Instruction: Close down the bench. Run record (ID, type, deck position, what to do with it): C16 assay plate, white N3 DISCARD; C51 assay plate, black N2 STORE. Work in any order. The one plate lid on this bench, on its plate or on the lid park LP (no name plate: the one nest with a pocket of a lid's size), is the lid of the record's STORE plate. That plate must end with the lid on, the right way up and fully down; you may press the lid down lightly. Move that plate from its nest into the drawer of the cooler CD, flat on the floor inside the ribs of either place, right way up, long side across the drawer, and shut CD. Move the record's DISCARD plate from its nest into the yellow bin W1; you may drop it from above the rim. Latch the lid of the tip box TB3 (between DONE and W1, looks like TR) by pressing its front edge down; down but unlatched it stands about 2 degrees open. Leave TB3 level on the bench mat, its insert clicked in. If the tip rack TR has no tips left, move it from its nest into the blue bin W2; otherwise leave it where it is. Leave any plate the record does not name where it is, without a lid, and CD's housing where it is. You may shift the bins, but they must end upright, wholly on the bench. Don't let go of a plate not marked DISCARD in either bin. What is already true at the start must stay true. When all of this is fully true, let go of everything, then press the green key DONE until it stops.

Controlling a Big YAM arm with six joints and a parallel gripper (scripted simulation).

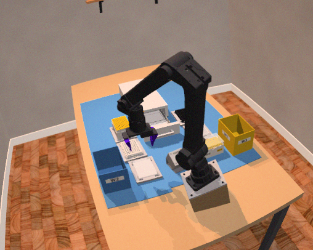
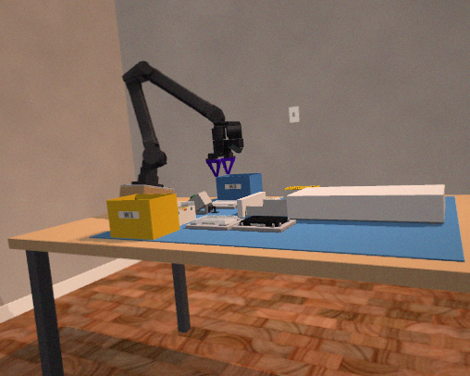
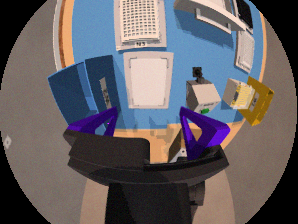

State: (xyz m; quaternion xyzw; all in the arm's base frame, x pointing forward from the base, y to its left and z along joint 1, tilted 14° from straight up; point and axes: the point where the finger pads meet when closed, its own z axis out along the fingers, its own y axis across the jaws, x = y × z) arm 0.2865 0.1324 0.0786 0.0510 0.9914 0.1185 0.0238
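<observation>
The plate lid is 13 cm below my hand. Round my hand: green key DONE: 15 cm to the right, 8 cm below, 7 cm behind; lid park LP: 14 cm below; blue bin W2: 16 cm to the left, 10 cm below, 1 cm ahead.
</observation>
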